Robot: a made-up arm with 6 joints.
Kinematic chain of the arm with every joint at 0, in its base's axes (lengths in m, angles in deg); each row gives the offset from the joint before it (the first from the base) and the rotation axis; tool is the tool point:
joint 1: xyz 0 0 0.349 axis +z
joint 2: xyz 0 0 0 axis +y
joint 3: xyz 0 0 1.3 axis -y
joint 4: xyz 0 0 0 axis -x
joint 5: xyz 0.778 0 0 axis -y
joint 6: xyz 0 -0.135 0 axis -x
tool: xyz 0 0 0
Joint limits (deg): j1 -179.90..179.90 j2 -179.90..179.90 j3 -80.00..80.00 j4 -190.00..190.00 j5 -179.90..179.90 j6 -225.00..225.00
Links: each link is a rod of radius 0.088 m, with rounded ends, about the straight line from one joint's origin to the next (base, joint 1, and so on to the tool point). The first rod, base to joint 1, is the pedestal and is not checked.
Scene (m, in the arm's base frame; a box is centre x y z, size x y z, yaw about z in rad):
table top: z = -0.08
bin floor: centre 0.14 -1.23 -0.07 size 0.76 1.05 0.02 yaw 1
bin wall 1: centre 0.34 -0.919 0.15 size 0.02 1.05 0.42 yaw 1
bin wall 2: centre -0.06 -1.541 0.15 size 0.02 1.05 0.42 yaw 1
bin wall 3: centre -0.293 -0.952 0.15 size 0.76 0.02 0.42 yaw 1
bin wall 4: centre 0.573 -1.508 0.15 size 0.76 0.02 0.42 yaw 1
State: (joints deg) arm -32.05 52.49 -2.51 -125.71 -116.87 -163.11
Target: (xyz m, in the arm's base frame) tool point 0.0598 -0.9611 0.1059
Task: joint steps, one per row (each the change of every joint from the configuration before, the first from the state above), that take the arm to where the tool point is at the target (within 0.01 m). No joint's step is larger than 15 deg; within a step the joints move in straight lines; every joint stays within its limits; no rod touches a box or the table.
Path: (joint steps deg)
1: -11.47 -2.83 -5.96 2.60 0.90 1.72
2: -11.48 -2.83 -5.96 2.59 0.91 1.72
3: -11.47 -2.83 -5.96 2.60 0.90 1.73
4: -11.47 -2.83 -5.95 2.60 0.90 1.72
5: -6.00 12.91 -2.60 -0.24 -1.80 -3.45
6: -6.00 12.90 -2.59 -0.24 -1.81 -3.44

